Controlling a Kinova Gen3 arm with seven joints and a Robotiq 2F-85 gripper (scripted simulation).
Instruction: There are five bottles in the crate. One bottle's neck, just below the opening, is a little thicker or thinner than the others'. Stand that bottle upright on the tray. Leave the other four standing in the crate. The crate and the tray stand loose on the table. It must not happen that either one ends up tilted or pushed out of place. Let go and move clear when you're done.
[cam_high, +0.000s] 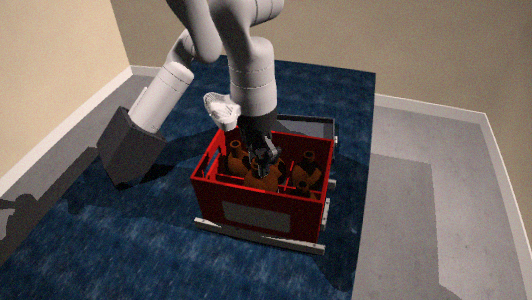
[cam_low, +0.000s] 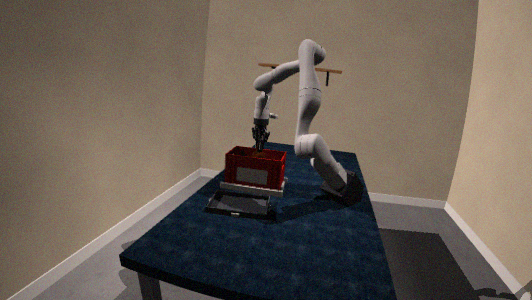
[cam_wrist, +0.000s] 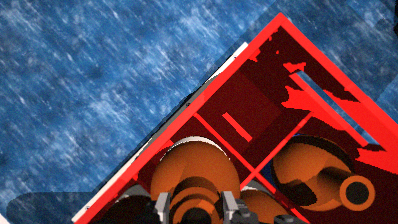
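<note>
The crate lies 12 cm below my hand, 4 cm to the left of it and 1 cm behind it. From my hand the other things lie so: grey tray (30 cm to the left, 19 cm below, 10 cm behind).
</note>
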